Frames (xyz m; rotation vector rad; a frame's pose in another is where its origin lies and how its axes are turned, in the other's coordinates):
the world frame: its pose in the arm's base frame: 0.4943 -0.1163 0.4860 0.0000 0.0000 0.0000
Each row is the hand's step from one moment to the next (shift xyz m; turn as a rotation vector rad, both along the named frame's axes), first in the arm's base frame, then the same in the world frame.
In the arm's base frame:
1: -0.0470 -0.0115 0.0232 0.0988 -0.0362 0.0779
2: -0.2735 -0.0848 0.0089 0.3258 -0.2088 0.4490
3: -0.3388 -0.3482 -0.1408 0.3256 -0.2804 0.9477
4: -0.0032 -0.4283 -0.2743 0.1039 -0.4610 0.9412
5: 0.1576 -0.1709 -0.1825 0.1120 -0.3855 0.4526
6: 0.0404 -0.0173 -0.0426 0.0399 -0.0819 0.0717
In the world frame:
1: -0.0470 -0.0115 0.0232 0.0988 -0.0362 0.0779
2: -0.2735 -0.0848 0.0089 0.3258 -0.2088 0.4490
3: -0.3388 -0.3482 -0.1408 0.3256 -0.2804 0.9477
4: -0.0032 -0.4283 -0.2743 0.1039 -0.4610 0.9412
5: 0.1576 -0.1709 -0.1825 0.1120 -0.3855 0.4526
6: 0.0404 -0.0173 -0.0426 0.0399 -0.0819 0.0717

